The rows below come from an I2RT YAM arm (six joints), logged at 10 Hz.
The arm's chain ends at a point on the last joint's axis. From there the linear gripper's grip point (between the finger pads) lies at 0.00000 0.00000 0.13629 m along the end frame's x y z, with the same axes.
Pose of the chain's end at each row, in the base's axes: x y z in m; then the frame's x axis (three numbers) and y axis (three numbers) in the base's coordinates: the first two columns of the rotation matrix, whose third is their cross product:
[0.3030 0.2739 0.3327 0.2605 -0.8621 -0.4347 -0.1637 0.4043 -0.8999]
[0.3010 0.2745 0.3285 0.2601 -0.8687 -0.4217 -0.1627 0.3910 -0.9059]
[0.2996 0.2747 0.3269 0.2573 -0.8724 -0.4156 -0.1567 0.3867 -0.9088]
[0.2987 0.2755 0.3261 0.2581 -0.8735 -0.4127 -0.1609 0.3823 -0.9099]
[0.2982 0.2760 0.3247 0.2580 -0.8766 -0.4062 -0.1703 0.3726 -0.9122]
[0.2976 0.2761 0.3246 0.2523 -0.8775 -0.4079 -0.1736 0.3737 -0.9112]
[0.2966 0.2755 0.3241 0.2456 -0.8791 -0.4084 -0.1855 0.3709 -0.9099]
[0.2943 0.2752 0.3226 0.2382 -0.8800 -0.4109 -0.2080 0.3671 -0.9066]
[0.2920 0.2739 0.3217 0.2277 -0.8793 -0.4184 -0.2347 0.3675 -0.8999]
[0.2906 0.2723 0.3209 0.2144 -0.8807 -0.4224 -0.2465 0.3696 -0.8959]
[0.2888 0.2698 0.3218 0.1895 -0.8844 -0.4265 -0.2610 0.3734 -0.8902]
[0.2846 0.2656 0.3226 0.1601 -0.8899 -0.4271 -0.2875 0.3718 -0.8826]
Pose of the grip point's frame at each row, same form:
[0.4327 0.3155 0.3278 0.2605 -0.8621 -0.4347 -0.1637 0.4043 -0.8999]
[0.4307 0.3160 0.3231 0.2601 -0.8687 -0.4217 -0.1627 0.3910 -0.9059]
[0.4296 0.3154 0.3218 0.2573 -0.8724 -0.4156 -0.1567 0.3867 -0.9088]
[0.4285 0.3166 0.3204 0.2581 -0.8735 -0.4127 -0.1609 0.3823 -0.9099]
[0.4278 0.3175 0.3175 0.2580 -0.8766 -0.4062 -0.1703 0.3726 -0.9122]
[0.4273 0.3171 0.3167 0.2523 -0.8775 -0.4079 -0.1736 0.3737 -0.9112]
[0.4263 0.3163 0.3143 0.2456 -0.8791 -0.4084 -0.1855 0.3709 -0.9099]
[0.4236 0.3163 0.3096 0.2382 -0.8800 -0.4109 -0.2080 0.3671 -0.9066]
[0.4208 0.3152 0.3050 0.2277 -0.8793 -0.4184 -0.2347 0.3675 -0.8999]
[0.4194 0.3127 0.3021 0.2144 -0.8807 -0.4224 -0.2465 0.3696 -0.8959]
[0.4178 0.3080 0.3000 0.1895 -0.8844 -0.4265 -0.2610 0.3734 -0.8902]
[0.4133 0.3016 0.2958 0.1601 -0.8899 -0.4271 -0.2875 0.3718 -0.8826]

